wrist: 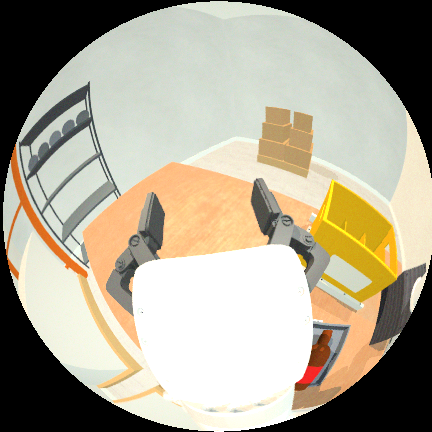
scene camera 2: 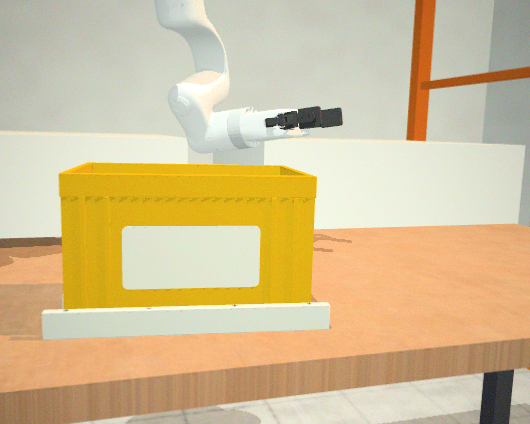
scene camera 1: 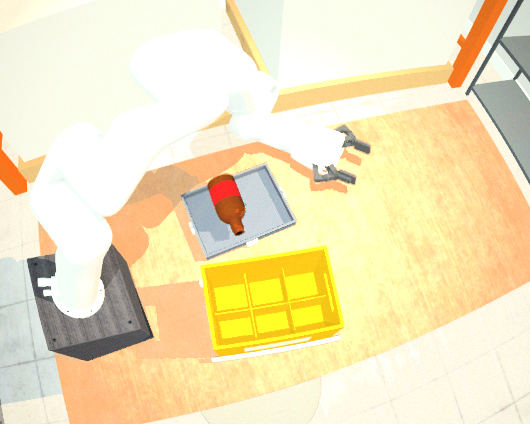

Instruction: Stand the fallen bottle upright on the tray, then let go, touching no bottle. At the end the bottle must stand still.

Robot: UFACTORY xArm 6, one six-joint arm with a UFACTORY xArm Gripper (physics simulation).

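The brown bottle with a red label lies on its side on the grey tray. Its neck points toward the yellow crate, and its base end overlaps the tray's back rim in scene camera 1. The bottle does not show in scene camera 2. My gripper is wide open and holds nothing. It points roughly level, above the table, to the right of the tray in scene camera 1 and well apart from the bottle.
A yellow crate with compartments stands in front of the tray, with a white strip along its foot. The dark base block is at the left. A low white wall runs behind the table. Cardboard boxes stand farther off.
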